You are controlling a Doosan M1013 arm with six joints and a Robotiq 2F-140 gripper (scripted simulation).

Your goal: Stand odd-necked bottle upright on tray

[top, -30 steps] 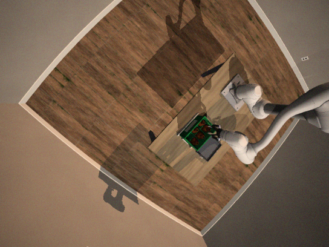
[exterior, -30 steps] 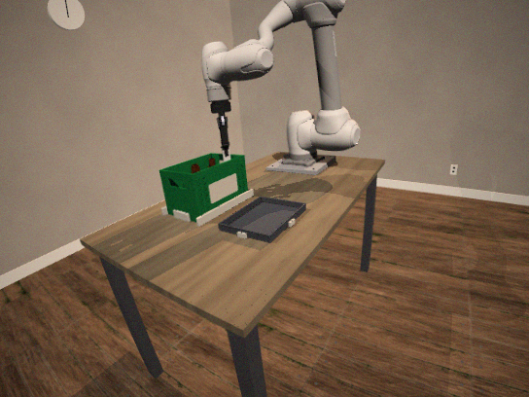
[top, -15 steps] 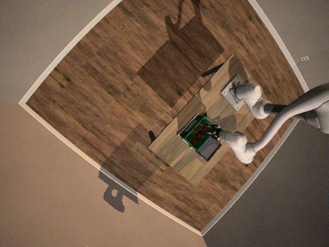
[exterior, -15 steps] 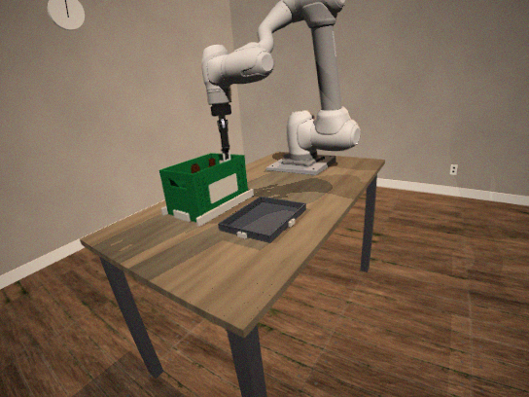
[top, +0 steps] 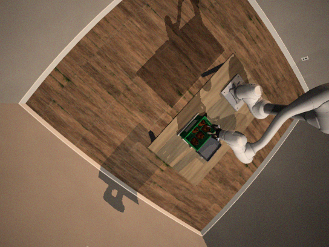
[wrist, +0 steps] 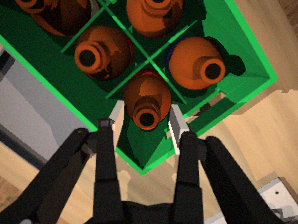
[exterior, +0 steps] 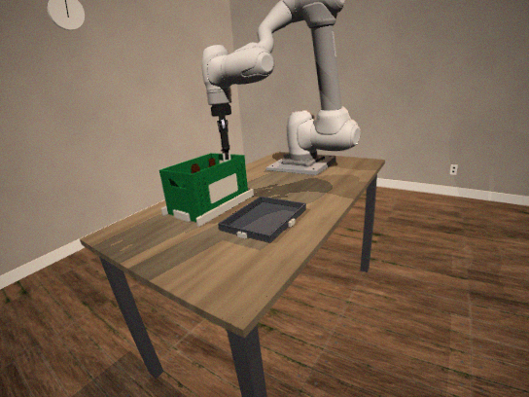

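Now: the green crate 90 mm ahead of my hand, 30 mm to the right of it and 90 mm below it. Round my hand: dark grey tray 80 mm ahead, 240 mm to the left, 160 mm below.
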